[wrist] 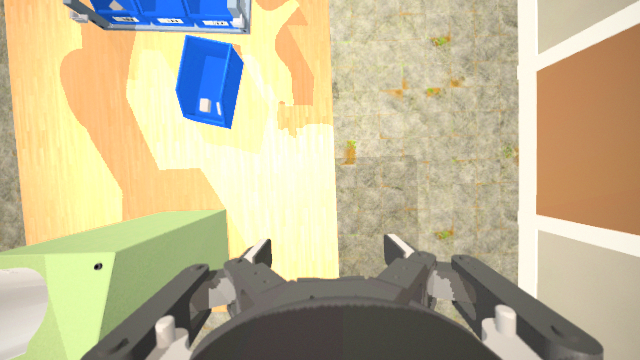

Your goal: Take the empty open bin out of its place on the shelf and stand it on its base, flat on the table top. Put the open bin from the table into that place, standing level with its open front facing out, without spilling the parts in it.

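Places are measured from the arm's base along level axes (x left, y down, z back), in centimetres.
Pixels of known places: gripper, fingertip midpoint: (327,248); arm's base at its link origin: (9,310).
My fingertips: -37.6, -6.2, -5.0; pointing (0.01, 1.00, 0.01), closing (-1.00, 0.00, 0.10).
Ahead of a thing's pixels: the offset from my fingertips to its top centre, as dx, dy, dz. "*": to the spot under its first point. Level surfaces: height alone.
A blue open bin @[* +25.4, +35.9, -33.8] (206,75) stands on the table top @[dy +36.1] (280,190), turned slightly, with a pale block and a thin white part in it. The grey shelf @[* +31.2, +35.3, -45.7] (175,30) is at the top left, cut off by the view's edge. Several blue bins with white labels stand side by side in it. The left one @[* +41.5, +35.3, -52.5] (131,9) has a pale part in it; whether the middle bin @[* +33.5, +35.2, -51.6] (162,7) or the right bin @[* +23.5, +35.2, -50.0] (202,7) is empty cannot be told. My gripper (327,248) is open and empty, high above the table's right edge and well away from the bins.
A large green block (165,250) with a pale round part (20,310) fills the lower left, close to my left finger. Stone floor (425,125) lies right of the table. White-framed panels (527,150) stand at the far right. Dark shadows fall across the table.
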